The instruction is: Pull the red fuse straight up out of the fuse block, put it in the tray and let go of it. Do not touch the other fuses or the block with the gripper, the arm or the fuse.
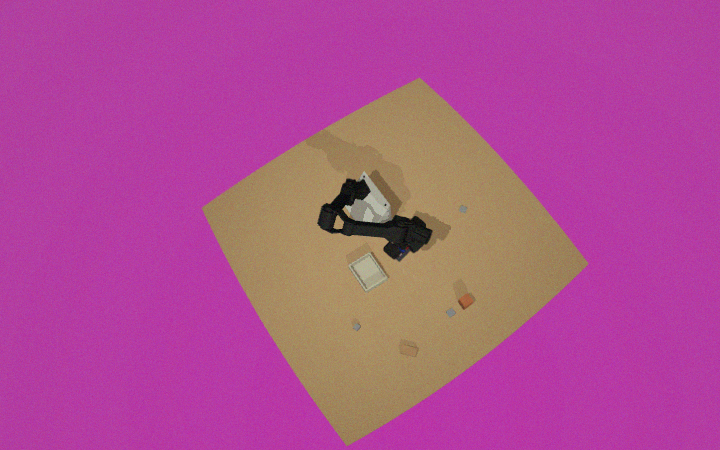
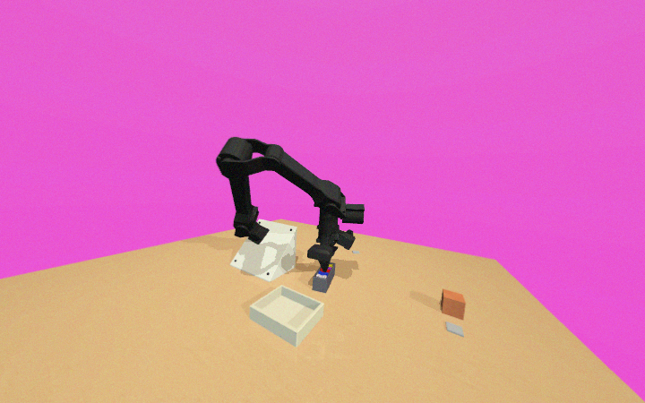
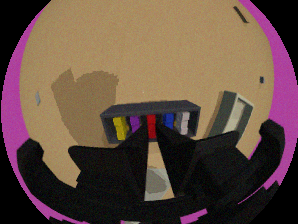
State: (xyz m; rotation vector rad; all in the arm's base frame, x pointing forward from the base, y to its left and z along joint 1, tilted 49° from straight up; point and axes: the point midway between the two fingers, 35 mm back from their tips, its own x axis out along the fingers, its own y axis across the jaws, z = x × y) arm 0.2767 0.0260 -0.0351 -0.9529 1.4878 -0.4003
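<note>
The tray is 180 mm to the right of my gripper tip, 30 mm below it and 20 mm ahead of it. From my gripper tip the other things lie so: red fuse: 10 mm below; orange cube: 330 mm ahead, 100 mm to the left, 10 mm below; tan block: 390 mm ahead, 190 mm to the right, 30 mm below.
</note>
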